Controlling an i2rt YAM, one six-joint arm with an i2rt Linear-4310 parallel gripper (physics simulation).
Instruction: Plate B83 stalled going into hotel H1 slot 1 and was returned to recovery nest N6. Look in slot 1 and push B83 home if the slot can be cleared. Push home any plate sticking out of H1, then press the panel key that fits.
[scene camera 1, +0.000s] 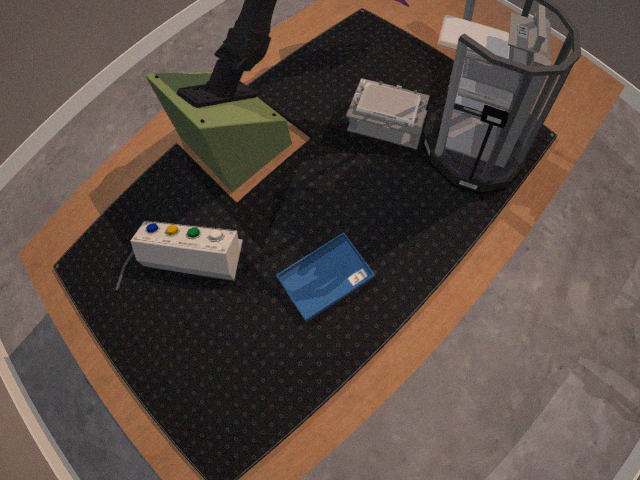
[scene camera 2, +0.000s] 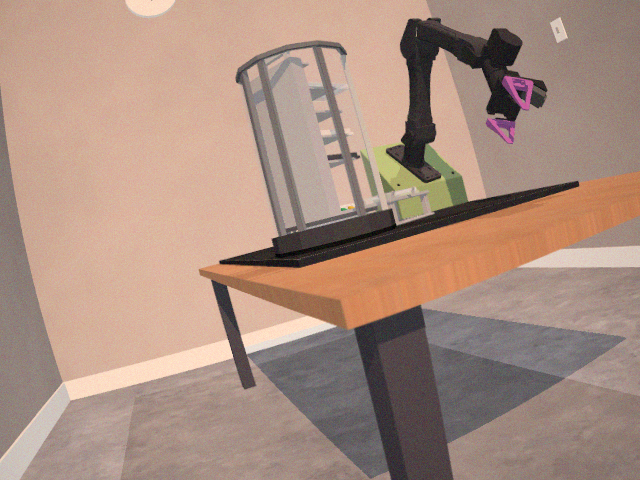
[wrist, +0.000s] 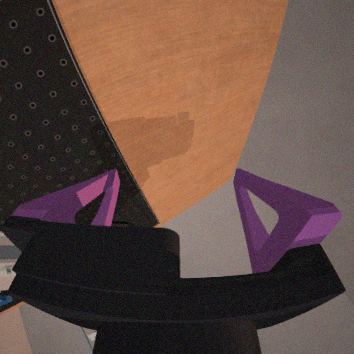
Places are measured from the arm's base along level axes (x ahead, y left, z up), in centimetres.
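Pixels of known places: gripper, fingertip midpoint: (scene camera 2: 517, 127) (wrist: 176, 174); arm's base, link origin: (scene camera 1: 218, 94) (scene camera 2: 412, 164).
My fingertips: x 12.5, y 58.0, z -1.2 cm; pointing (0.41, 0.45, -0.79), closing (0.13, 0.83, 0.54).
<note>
Ahead of a thing's pixels: the offset from my fingertips to its top centre. "spot": to the spot under its first point. Level surfaces: height alone.
Hotel H1 @(dy -26.0, dx +33.5, dz +27.4 cm) (scene camera 1: 522, 32) (scene camera 2: 305, 149) is a pale tower with shelves inside a guard of grey posts. A dark piece @(spot: dy -14.2, dx +33.1, dz +1.6 cm) (scene camera 2: 343, 156) shows at a lower shelf. Which slot it belongs to, and the inside of slot 1, cannot be read. A pale plate @(dy -33.4, dx +13.8, dz -6.4 cm) (scene camera 1: 388, 102) lies on a clear nest beside the hotel; its number and the nest's are unreadable. The white key panel @(dy -85.2, dx +1.6, dz -5.5 cm) (scene camera 1: 180, 258) has blue @(dy -87.3, dx -5.9, dz -6.4 cm) (scene camera 1: 151, 227), yellow @(dy -84.7, dx -1.7, dz -6.4 cm) (scene camera 1: 172, 229), green @(dy -82.0, dx +2.6, dz -6.4 cm) (scene camera 1: 193, 232) and white @(dy -79.3, dx +6.8, dz -6.4 cm) (scene camera 1: 215, 235) keys. My gripper (scene camera 2: 519, 125) (wrist: 176, 174) is open and empty, high above the table edge, away from the hotel.
A blue tray @(dy -71.0, dx +26.7, dz -12.1 cm) (scene camera 1: 325, 279) lies on the black mat @(dz -13.8 cm) (scene camera 1: 258, 361) between the panel and the hotel. The green arm base (scene camera 1: 232, 139) stands behind the panel. A black stand (scene camera 1: 482, 149) is at the guard's front. A white flat item @(dy -27.9, dx +28.0, dz +19.4 cm) (scene camera 1: 457, 33) lies behind the hotel.
</note>
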